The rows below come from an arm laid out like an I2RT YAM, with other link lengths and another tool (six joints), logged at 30 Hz.
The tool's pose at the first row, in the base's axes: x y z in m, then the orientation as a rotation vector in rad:
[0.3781 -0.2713 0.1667 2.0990 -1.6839 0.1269]
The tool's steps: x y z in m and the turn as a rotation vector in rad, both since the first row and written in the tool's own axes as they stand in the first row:
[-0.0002 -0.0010 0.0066 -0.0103 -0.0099 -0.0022]
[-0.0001 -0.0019 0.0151 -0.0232 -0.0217 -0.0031]
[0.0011 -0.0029 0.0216 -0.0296 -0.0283 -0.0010]
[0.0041 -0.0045 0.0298 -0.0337 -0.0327 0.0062]
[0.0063 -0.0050 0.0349 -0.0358 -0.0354 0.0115]
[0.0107 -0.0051 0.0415 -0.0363 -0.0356 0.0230]
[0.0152 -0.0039 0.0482 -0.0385 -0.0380 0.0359]
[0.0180 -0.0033 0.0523 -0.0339 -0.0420 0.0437]
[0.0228 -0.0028 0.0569 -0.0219 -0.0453 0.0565]
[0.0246 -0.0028 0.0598 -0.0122 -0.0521 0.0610]
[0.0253 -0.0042 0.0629 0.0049 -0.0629 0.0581]
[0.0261 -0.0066 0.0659 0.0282 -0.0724 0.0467]
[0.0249 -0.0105 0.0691 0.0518 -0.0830 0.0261]
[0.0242 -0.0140 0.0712 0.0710 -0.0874 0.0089]
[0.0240 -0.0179 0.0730 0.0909 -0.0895 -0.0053]
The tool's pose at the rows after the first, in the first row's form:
[0.3777 -0.2736 0.1604 2.0972 -1.6844 0.1071]
[0.3768 -0.2768 0.1526 2.0931 -1.6866 0.0835]
[0.3768 -0.2803 0.1469 2.0893 -1.6907 0.0718]
[0.3774 -0.2860 0.1401 2.0820 -1.6997 0.0660]
[0.3774 -0.2899 0.1361 2.0772 -1.7063 0.0630]
[0.3773 -0.2965 0.1317 2.0674 -1.7185 0.0659]
[0.3760 -0.3034 0.1275 2.0560 -1.7329 0.0655]
[0.3753 -0.3076 0.1250 2.0544 -1.7447 0.0677]
[0.3751 -0.3139 0.1226 2.0536 -1.7637 0.0785]
[0.3750 -0.3167 0.1206 2.0595 -1.7753 0.0811]
[0.3758 -0.3183 0.1177 2.0785 -1.7836 0.0837]
[0.3777 -0.3198 0.1146 2.1089 -1.7838 0.0905]
[0.3805 -0.3194 0.1102 2.1477 -1.7744 0.0935]
[0.3832 -0.3190 0.1071 2.1781 -1.7636 0.1004]
[0.3865 -0.3189 0.1043 2.2056 -1.7545 0.1113]

